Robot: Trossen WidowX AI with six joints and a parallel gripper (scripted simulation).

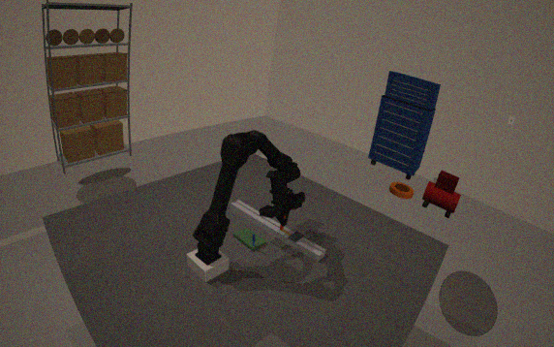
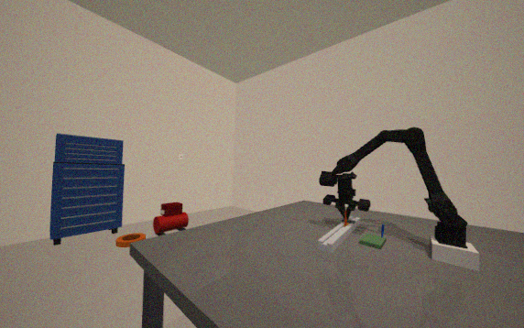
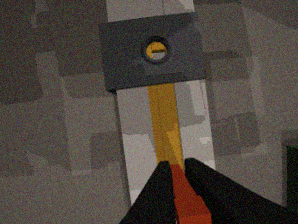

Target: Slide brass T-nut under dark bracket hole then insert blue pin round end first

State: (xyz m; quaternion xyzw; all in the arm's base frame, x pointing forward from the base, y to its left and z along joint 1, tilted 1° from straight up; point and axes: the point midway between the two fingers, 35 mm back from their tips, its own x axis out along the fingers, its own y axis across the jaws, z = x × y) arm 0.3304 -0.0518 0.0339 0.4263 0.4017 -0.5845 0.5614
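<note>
My gripper tip is now 14 cm past the blue pin, 3 cm to the right of it and 3 cm above it. From my gripper tip the other things lie so: green tray: 13 cm behind, 5 cm to the left, 5 cm below.
</note>
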